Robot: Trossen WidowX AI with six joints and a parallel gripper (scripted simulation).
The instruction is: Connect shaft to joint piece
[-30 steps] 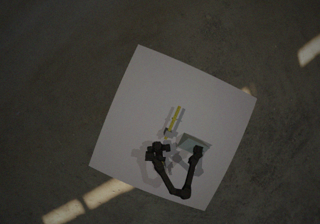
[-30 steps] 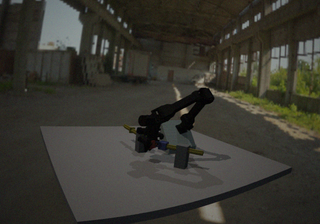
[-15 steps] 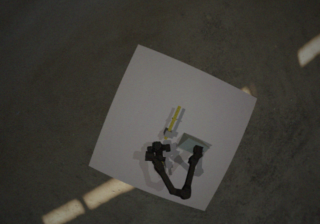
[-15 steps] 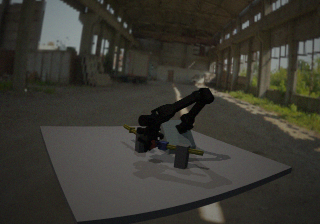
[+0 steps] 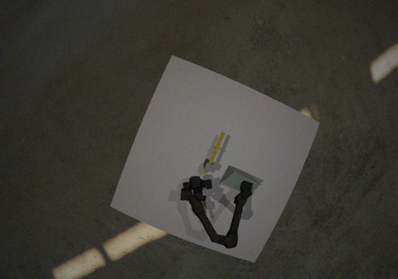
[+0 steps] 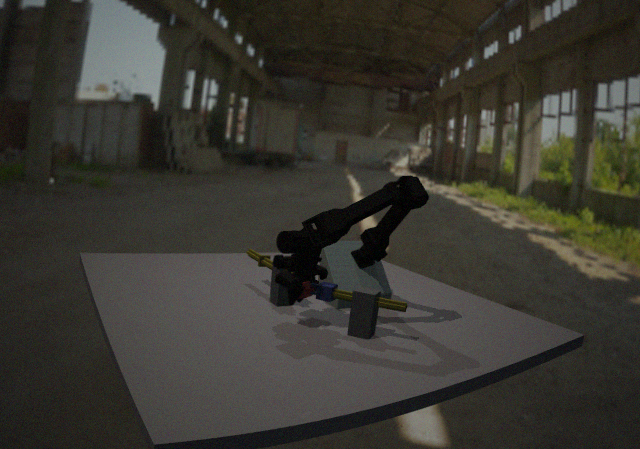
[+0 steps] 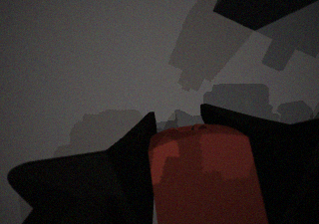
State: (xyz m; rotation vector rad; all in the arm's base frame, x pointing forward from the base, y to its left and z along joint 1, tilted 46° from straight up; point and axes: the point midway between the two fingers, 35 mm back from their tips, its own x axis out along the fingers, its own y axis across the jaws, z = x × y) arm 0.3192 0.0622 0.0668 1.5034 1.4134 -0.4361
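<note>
My gripper tip is now 1 cm past the red joint piece, 2 cm to the right of it and 4 cm below it.
</note>
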